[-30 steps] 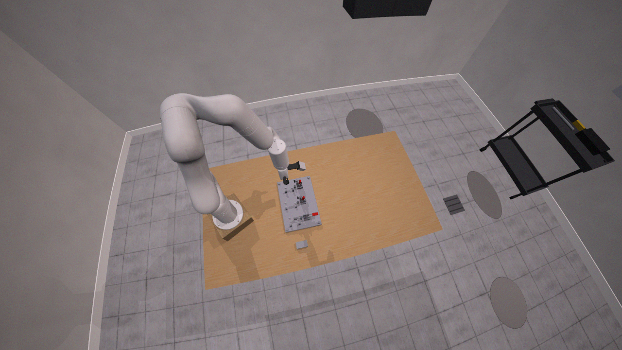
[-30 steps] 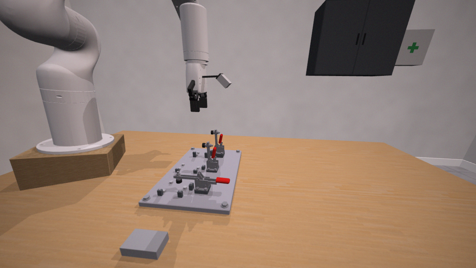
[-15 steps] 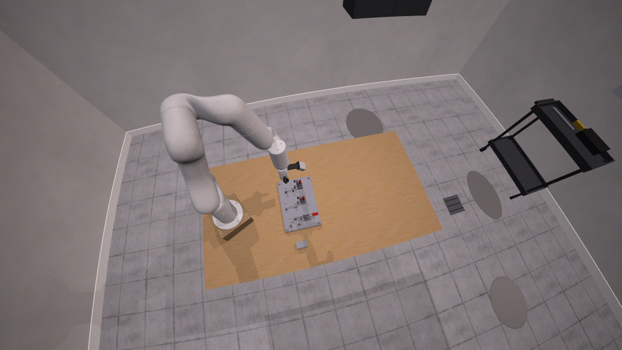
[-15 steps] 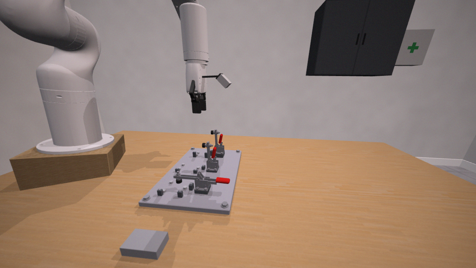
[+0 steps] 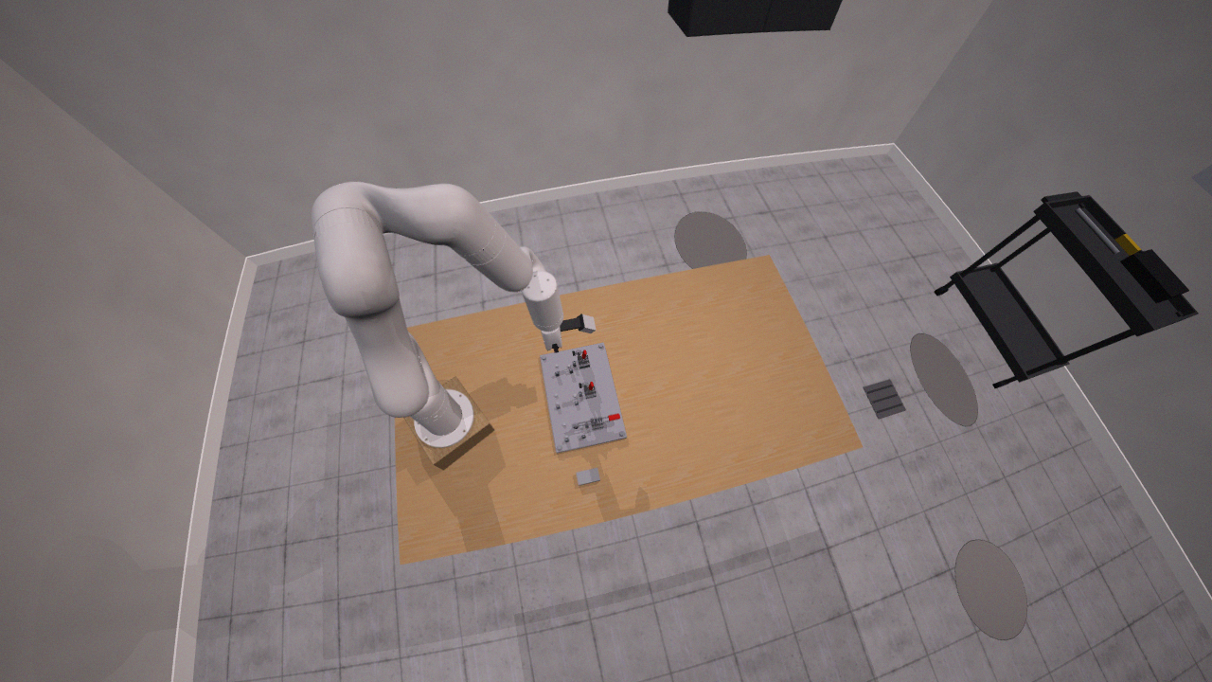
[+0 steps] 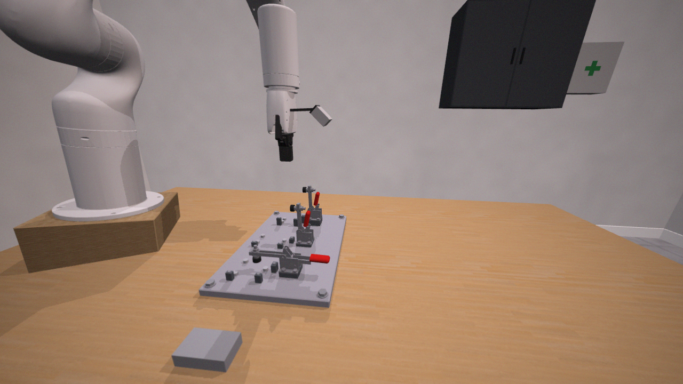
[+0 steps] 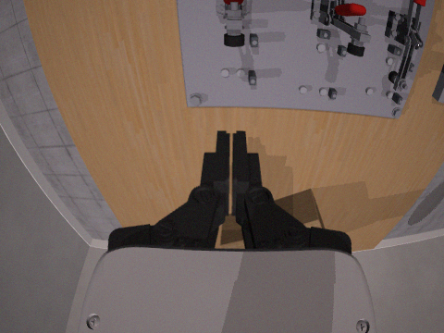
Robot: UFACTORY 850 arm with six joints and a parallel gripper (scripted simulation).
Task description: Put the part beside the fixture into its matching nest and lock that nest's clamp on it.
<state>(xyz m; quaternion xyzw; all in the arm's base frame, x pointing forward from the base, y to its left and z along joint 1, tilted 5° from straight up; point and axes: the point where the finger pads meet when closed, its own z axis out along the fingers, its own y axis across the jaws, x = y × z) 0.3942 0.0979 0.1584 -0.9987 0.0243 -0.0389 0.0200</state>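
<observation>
Now: the grey block part 380 mm to the right of my hand, 200 mm below it and 10 mm behind it. From my hand the other things lie so: grey fixture plate: 210 mm below, 110 mm to the right, 40 mm ahead; then clamp: 230 mm to the right, 170 mm below, 60 mm ahead.
</observation>
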